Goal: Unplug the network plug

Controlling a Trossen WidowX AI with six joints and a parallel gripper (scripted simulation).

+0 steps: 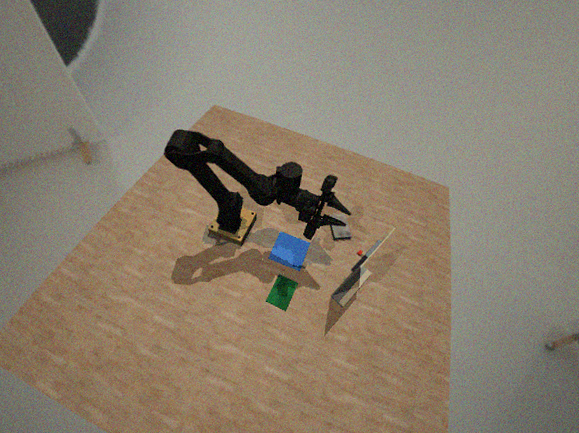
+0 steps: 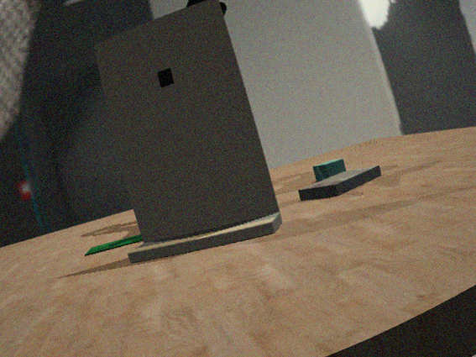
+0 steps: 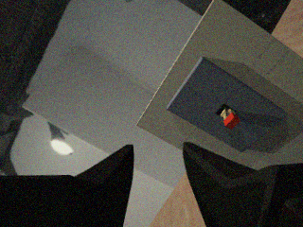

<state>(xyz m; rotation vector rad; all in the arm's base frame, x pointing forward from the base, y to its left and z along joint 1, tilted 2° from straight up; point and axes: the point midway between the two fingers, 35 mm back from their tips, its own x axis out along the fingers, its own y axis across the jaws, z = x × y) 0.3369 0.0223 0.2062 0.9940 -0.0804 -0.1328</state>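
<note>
Now: gripper tip 80 mm short of the red plug, 50 mm to the left of it and 70 mm above it. Also, from my gripper tip: upright panel: 100 mm ahead, 60 mm to the right, 140 mm below; flat grey slab: 20 mm ahead, 140 mm to the left, 250 mm below; blue square: 130 mm behind, 20 mm to the right, 260 mm below.
</note>
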